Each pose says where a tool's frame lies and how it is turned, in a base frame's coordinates. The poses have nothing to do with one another.
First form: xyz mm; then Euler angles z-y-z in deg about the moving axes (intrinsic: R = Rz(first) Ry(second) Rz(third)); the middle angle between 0 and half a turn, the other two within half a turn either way.
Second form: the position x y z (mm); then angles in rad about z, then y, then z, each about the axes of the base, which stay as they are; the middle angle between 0 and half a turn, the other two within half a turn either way. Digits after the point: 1 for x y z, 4 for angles.
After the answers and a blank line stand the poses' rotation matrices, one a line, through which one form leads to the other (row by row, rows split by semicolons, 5 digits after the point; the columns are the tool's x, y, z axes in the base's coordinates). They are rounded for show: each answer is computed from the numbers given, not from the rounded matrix.
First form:
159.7, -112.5, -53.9, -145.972, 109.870, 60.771
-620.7, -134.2, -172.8, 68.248, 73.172, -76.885
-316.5, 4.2, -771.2, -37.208, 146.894, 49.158
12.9, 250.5, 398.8, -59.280, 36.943, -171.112
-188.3, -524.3, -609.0, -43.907, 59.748, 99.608
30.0, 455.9, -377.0, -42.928, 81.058, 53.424
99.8, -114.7, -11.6, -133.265, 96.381, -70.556
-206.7, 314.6, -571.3, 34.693, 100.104, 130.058
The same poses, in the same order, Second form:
159.7, -112.5, -53.9, 1.0607, 1.9176, -2.5477
-620.7, -134.2, -172.8, -1.3419, 1.2771, 1.1912
-316.5, 4.2, -771.2, 0.8580, 2.5638, -0.6494
12.9, 250.5, 398.8, -2.9865, 0.6448, -1.0346
-188.3, -524.3, -609.0, 1.7385, 1.0428, -0.7663
30.0, 455.9, -377.0, 0.9324, 1.4147, -0.7492
99.8, -114.7, -11.6, -1.2314, 1.6822, -2.3259
-206.7, 314.6, -571.3, 2.2699, 1.7471, 0.6055

0.62590 0.02743 -0.77942; -0.63037 -0.57067 -0.52628; -0.45923 0.82072 -0.33989
0.92891 -0.10626 0.35472; -0.29991 0.34596 0.88902; -0.21719 -0.93221 0.28950
0.02117 0.90018 0.43501; 0.93379 0.13765 -0.33029; -0.35719 0.41320 -0.83766
-0.53620 -0.78627 0.30703; 0.59990 -0.61087 -0.51668; 0.59380 -0.09286 0.79923
0.62318 -0.47363 0.62235; 0.76867 0.22423 -0.59905; 0.14418 0.85170 0.50380
0.61477 0.31445 0.72331; 0.52493 0.52133 -0.67280; -0.58865 0.79331 0.15543
-0.66130 0.31423 -0.68113; 0.67323 -0.15184 -0.72368; -0.33082 -0.93713 -0.11114
-0.34281 0.47671 0.80946; 0.69358 -0.45272 0.56035; 0.63358 0.75352 -0.17544

